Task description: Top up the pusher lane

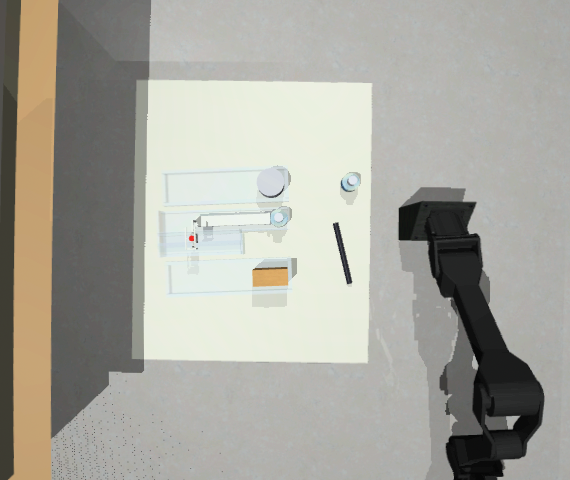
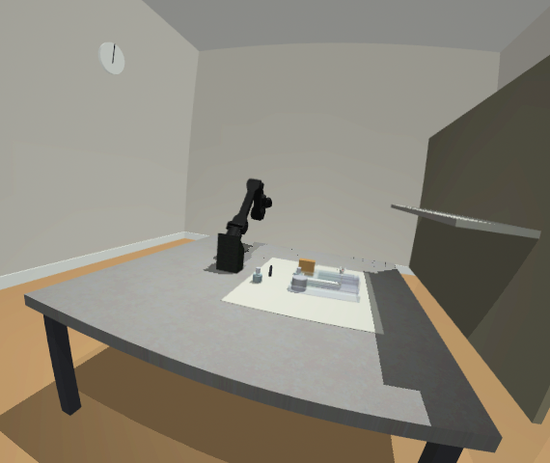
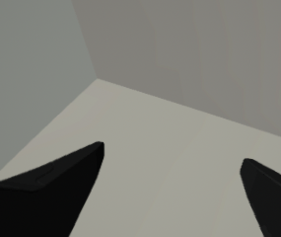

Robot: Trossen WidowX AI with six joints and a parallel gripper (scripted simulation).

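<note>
My gripper tip is 600 mm to the left of the white pusher part, 550 mm short of it and 270 mm above it. The rest, counted from my gripper tip: brown box: 510 mm to the right, 460 mm ahead, 280 mm below; black rod: 560 mm to the right, 310 mm below, 300 mm ahead; cream mat: 630 mm to the right, 500 mm ahead, 320 mm below.
</note>
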